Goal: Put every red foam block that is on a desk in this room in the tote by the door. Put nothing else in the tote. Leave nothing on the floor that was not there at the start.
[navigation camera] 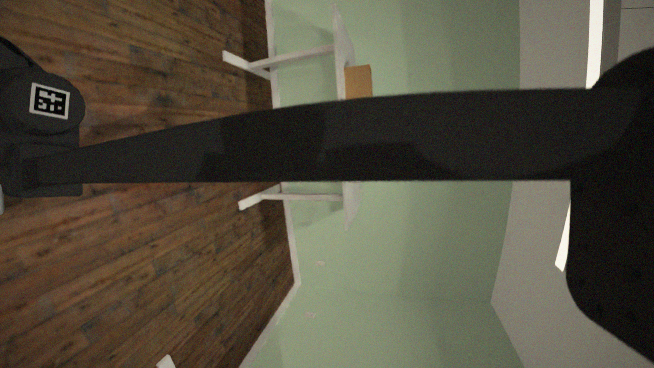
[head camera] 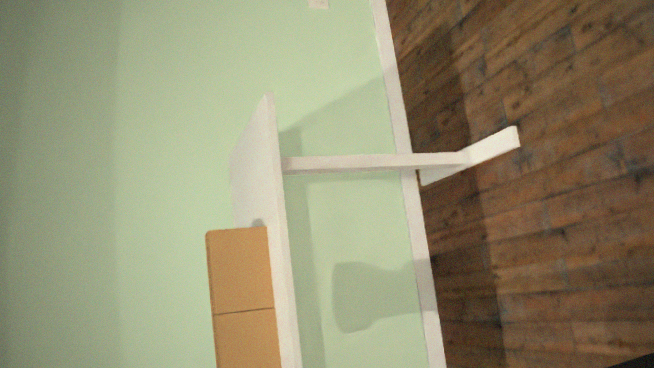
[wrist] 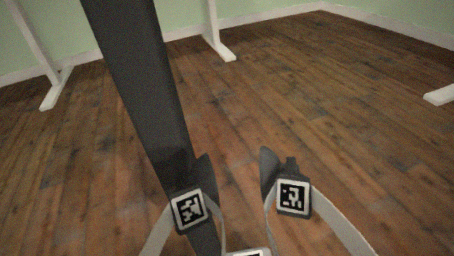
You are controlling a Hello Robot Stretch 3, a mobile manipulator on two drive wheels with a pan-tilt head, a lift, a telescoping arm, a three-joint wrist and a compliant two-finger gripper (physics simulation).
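Places are measured from the robot's base along level axes (x right, y up, z back), in centimetres.
Pixels of known places: gripper, between the fingertips: (wrist: 236, 168).
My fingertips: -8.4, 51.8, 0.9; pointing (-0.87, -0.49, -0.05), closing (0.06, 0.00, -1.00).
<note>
Behind a point stands the place of what it marks, as x, y, z.
A white desk (head camera: 254, 165) {-170.2, 95.0, -7.6} (navigation camera: 352, 205) {-168.0, 95.0, -12.9} stands against the green wall, turned sideways in the head and navigation views. Brown boxes (head camera: 241, 270) (navigation camera: 358, 81) stand in a row on it. My gripper (wrist: 236, 168) {-8.4, 51.8, 0.9} is open, with nothing between its fingers, above the wooden floor and away from the desk. In the navigation view the arm hides the middle of the desk. No red foam block shows on the visible parts of the desk, and the tote does not show in these views.
The desk's white legs (head camera: 350, 163) {-180.1, 55.7, -7.5} (navigation camera: 300, 56) {-156.2, 54.9, 111.2} (wrist: 212, 25) {-180.1, 17.9, -6.4} have feet reaching out over the floor. Another white foot (wrist: 441, 94) {-72.2, 2.5, -107.1} (navigation camera: 166, 362) {-71.9, 2.5, -102.2} stands apart from them. A dark bar (wrist: 145, 90) rises beside the gripper's left finger. A wall corner shows beyond the desk.
</note>
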